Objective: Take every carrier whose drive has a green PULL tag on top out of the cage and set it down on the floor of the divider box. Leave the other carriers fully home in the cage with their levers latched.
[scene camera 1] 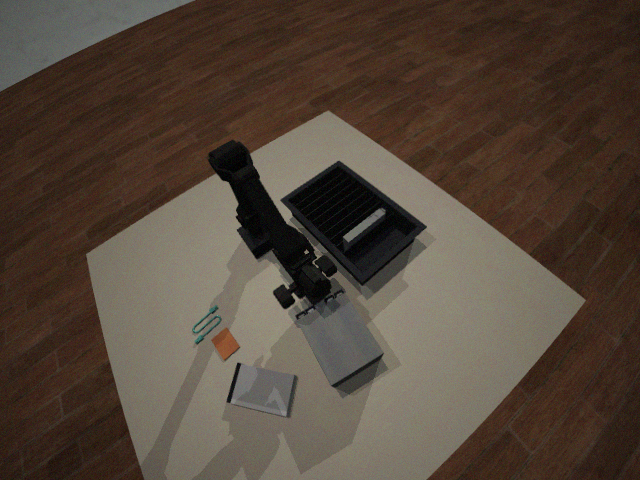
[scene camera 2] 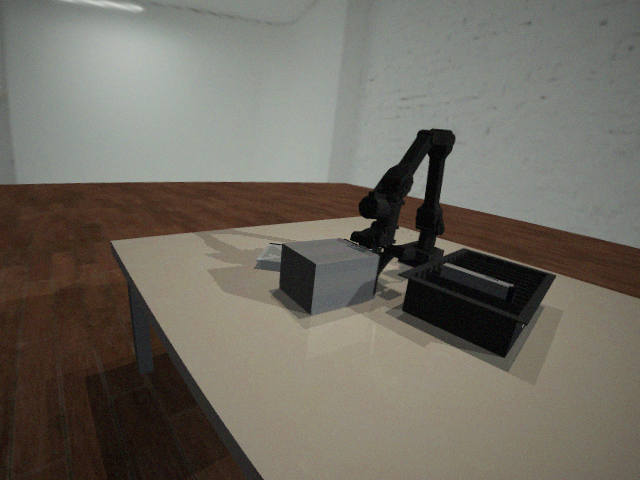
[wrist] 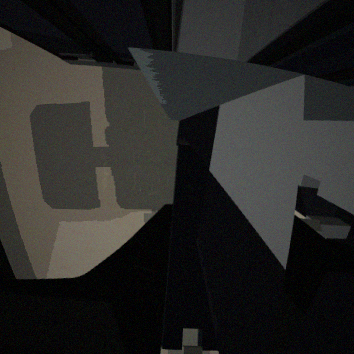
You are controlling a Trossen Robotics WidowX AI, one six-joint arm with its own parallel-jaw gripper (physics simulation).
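Pixels of known places: arm's base at its link origin: [scene camera 1: 256, 228] [scene camera 2: 425, 247].
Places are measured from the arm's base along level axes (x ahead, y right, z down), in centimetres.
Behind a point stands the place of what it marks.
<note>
The grey cage [scene camera 1: 343, 343] {y -1.0, x 49.4, z -5.8 cm} [scene camera 2: 343, 284] {y -8.3, x 48.8, z 0.1 cm} stands on the table; several dark front levers [scene camera 1: 305, 313] {y 2.1, x 37.5, z -5.5 cm} show along its near-arm end. My gripper [wrist: 185, 225] {y -2.5, x 30.1, z 3.3 cm} is at that end, low, with fingers shut on a dark carrier [wrist: 191, 175]. Its body is largely hidden by shadow and the fingers, so how far out it stands is unclear. The black divider box [scene camera 1: 419, 227] {y -40.8, x 35.3, z -3.3 cm} [scene camera 2: 454, 320] {y -29.5, x 35.7, z 2.8 cm} stands beside the cage. A grey carrier [scene camera 1: 364, 228] {y -26.6, x 25.8, z -4.9 cm} [scene camera 2: 478, 280] {y -28.9, x 26.0, z -4.1 cm} stands on edge in its wide open compartment, beside the narrow slots. No green PULL tag can be made out in these views.
A flat grey case with a dark edge [scene camera 1: 262, 390] {y 23.6, x 45.2, z 3.4 cm} [scene camera 2: 268, 257] {y 21.3, x 50.2, z 3.4 cm} lies beside the cage. An orange square [scene camera 1: 225, 344] {y 27.7, x 27.1, z 5.6 cm} and a looped teal cable [scene camera 1: 206, 325] {y 30.5, x 18.0, z 5.7 cm} lie nearer the arm's base. The table's edge [scene camera 2: 175, 356] {y -5.3, x 84.9, z 7.5 cm} is beyond the cage.
</note>
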